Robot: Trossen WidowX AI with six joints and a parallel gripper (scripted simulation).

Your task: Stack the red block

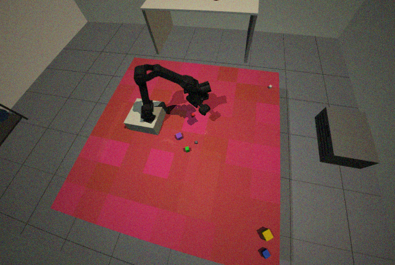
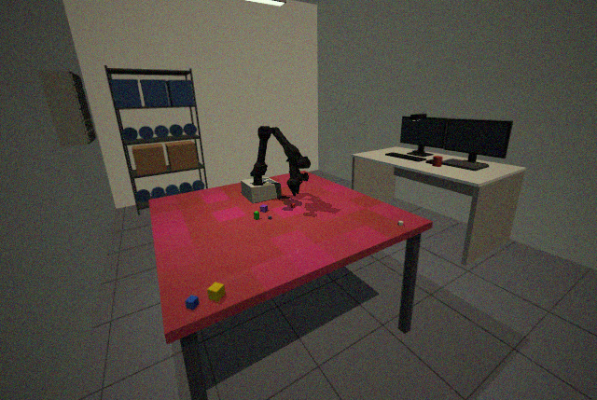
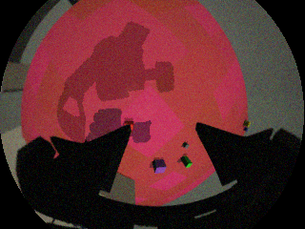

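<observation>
Right now my gripper tip is 70 mm past the red block and 90 mm above it. Also, from my gripper tip: purple block: 90 mm behind, 180 mm to the right, 90 mm below; then small grey piece: 30 mm ahead, 180 mm to the right, 100 mm below; then yellow cube: 540 mm ahead, 520 mm to the right, 90 mm below.
</observation>
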